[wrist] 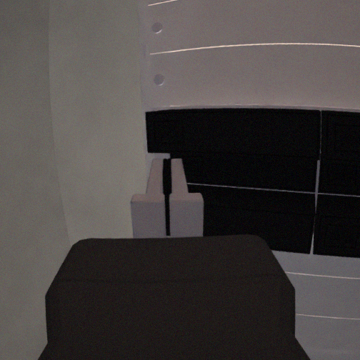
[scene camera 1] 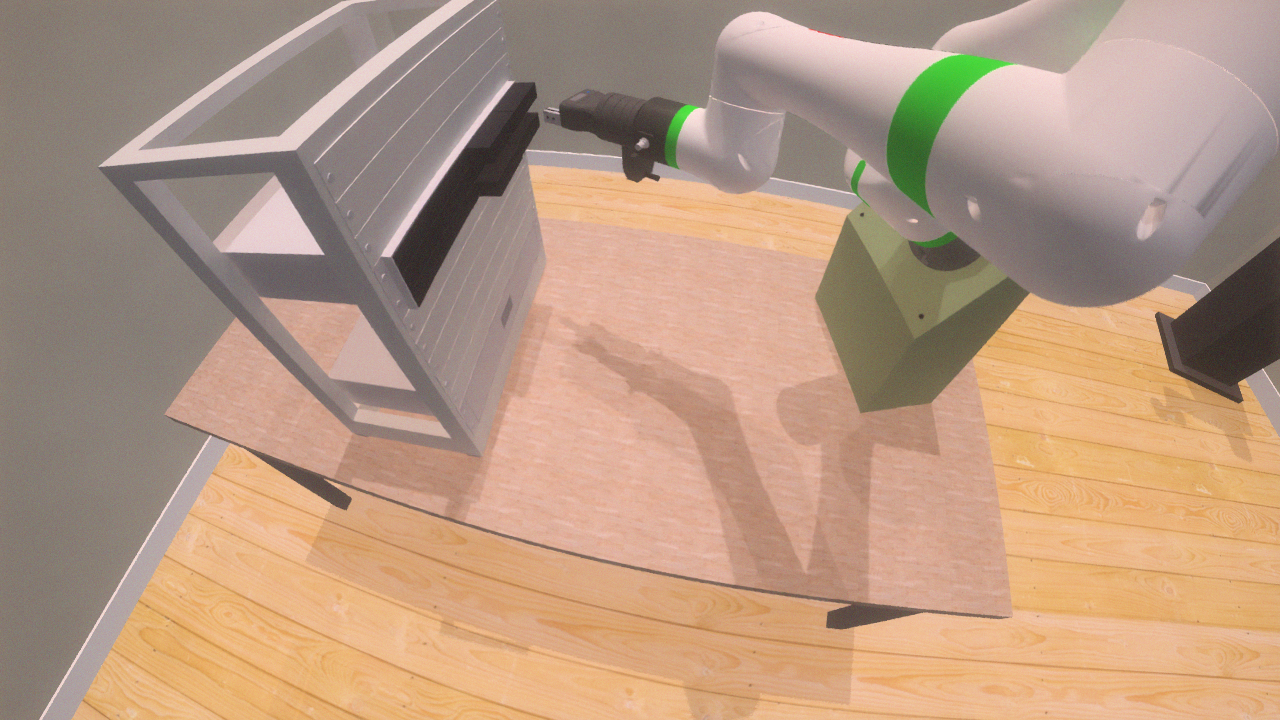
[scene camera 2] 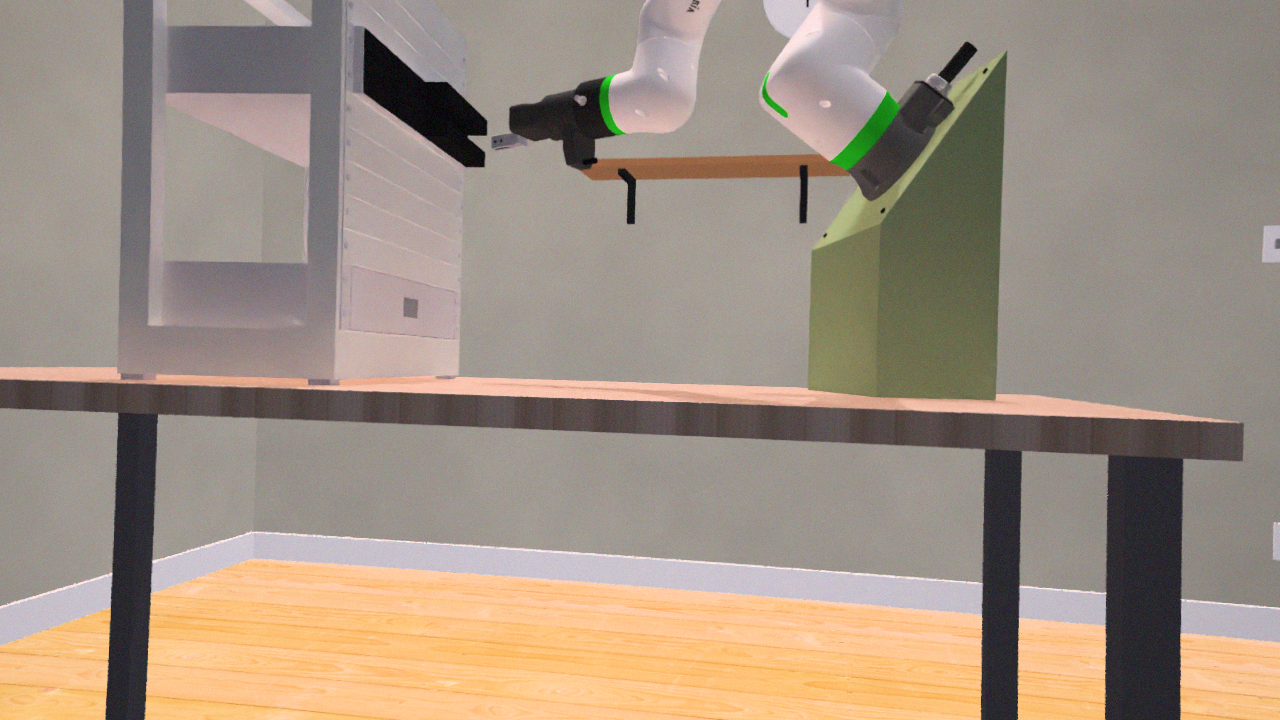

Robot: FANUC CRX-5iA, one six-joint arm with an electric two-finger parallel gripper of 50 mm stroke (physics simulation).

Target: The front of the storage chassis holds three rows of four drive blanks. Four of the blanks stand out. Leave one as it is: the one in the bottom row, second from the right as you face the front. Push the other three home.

Path:
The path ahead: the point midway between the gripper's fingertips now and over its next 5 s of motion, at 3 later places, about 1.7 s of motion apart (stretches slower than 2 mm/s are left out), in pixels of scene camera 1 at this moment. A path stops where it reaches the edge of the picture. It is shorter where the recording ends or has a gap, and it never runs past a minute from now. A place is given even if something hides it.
My gripper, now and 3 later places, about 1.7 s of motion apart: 546,114; 540,142; 489,128; 482,129

